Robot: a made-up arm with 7 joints.
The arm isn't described. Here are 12 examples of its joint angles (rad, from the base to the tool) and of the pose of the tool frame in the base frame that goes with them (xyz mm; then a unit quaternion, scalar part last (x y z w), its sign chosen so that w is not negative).
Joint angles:
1: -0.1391 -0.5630 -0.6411 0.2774 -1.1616 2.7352 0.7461
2: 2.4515 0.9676 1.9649 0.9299 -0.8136 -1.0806 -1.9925
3: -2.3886 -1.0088 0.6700 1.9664 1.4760 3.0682 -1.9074
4: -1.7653 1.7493 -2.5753 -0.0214 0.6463 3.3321 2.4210
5: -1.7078 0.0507 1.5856 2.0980 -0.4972 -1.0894 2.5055
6: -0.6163 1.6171 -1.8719 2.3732 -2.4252 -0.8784 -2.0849
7: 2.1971 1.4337 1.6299 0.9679 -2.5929 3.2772 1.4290
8: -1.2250 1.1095 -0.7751 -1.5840 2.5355 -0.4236 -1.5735
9: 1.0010 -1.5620 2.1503 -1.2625 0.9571 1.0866 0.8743
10: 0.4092 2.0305 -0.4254 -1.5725 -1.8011 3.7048 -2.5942
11: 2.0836 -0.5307 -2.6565 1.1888 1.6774 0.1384 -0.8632
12: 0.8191 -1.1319 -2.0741 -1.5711 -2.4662 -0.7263 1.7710
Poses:
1: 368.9 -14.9 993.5 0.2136 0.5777 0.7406 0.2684
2: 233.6 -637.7 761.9 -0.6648 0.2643 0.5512 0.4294
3: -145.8 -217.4 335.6 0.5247 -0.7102 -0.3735 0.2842
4: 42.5 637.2 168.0 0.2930 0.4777 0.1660 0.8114
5: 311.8 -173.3 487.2 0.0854 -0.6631 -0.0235 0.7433
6: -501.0 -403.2 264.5 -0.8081 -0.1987 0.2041 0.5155
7: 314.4 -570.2 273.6 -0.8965 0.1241 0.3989 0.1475
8: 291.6 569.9 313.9 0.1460 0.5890 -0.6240 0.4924
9: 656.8 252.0 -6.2 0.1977 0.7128 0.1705 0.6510
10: -103.4 1.2 67.7 -0.4146 0.0332 0.8724 0.2569
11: 463.1 57.8 1076.9 -0.6262 -0.3740 -0.6325 0.2607
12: -39.6 453.5 151.6 0.5012 0.2060 -0.5664 0.6209
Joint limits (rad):
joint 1: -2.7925..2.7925
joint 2: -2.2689..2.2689
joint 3: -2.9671..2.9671
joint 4: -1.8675..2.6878
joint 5: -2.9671..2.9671
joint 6: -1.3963..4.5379
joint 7: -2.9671..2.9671
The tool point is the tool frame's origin. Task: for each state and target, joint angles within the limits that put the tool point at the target. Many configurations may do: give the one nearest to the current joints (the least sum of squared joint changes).
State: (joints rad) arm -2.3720 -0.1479 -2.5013 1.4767 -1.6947 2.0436 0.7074
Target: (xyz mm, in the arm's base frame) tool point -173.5 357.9 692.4
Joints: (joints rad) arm -2.3421 -0.3920 -2.8988 2.3813 -1.9470 2.4627 0.7074
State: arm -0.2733 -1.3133 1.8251 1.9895 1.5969 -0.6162 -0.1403
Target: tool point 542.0 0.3 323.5
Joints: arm -1.1437 -1.4377 1.1828 1.6779 1.4568 -0.5442 -0.1403
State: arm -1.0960 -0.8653 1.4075 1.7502 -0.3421 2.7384 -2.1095
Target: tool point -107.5 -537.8 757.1
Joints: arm -1.9898 -0.7804 1.2409 1.2175 -0.3866 2.7073 -2.1095
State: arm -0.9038 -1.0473 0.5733 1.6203 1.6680 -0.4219 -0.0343
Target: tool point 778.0 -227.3 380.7
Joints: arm -0.7514 -1.0119 0.5886 1.0324 1.7948 -0.3461 -0.0343
